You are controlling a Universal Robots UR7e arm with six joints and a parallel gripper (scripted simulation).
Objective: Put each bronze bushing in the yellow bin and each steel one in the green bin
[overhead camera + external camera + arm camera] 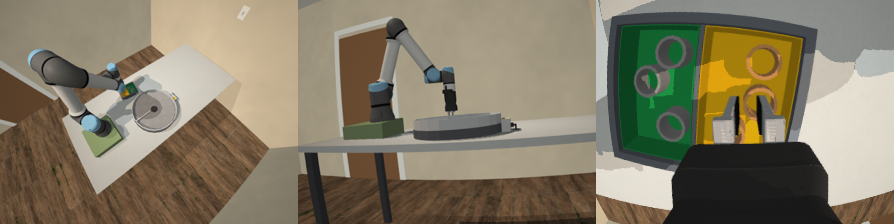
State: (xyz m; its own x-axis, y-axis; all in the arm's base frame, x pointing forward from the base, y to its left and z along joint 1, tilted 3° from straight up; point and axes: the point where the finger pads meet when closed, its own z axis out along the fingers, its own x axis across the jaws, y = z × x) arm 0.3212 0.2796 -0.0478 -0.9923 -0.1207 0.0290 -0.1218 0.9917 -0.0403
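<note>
My hand is 50 mm short of the yellow bin and 30 mm above it. Round my hand: grey turntable: 340 mm to the right, 170 mm ahead.
</note>
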